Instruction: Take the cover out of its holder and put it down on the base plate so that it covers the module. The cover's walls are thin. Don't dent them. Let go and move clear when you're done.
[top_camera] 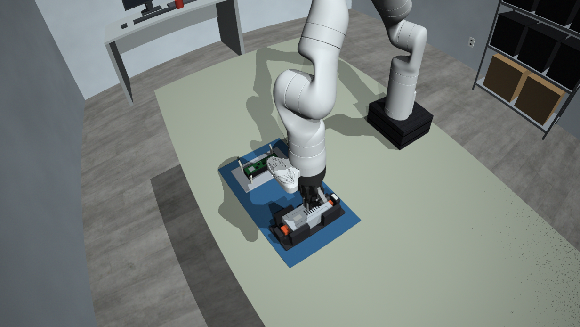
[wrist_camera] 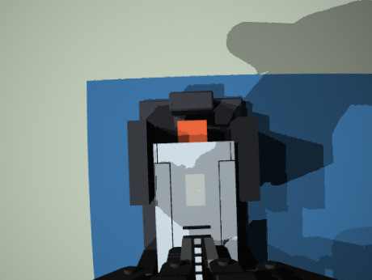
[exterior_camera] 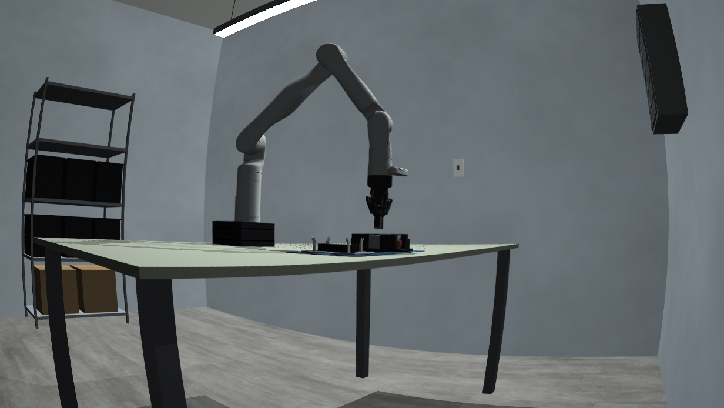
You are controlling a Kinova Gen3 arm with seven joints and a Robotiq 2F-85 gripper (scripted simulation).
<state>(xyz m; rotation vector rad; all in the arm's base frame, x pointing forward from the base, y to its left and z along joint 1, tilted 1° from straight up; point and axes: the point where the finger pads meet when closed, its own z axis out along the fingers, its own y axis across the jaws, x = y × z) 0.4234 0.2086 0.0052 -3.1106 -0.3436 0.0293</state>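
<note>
Now: hand 6 cm above the cover.
</note>
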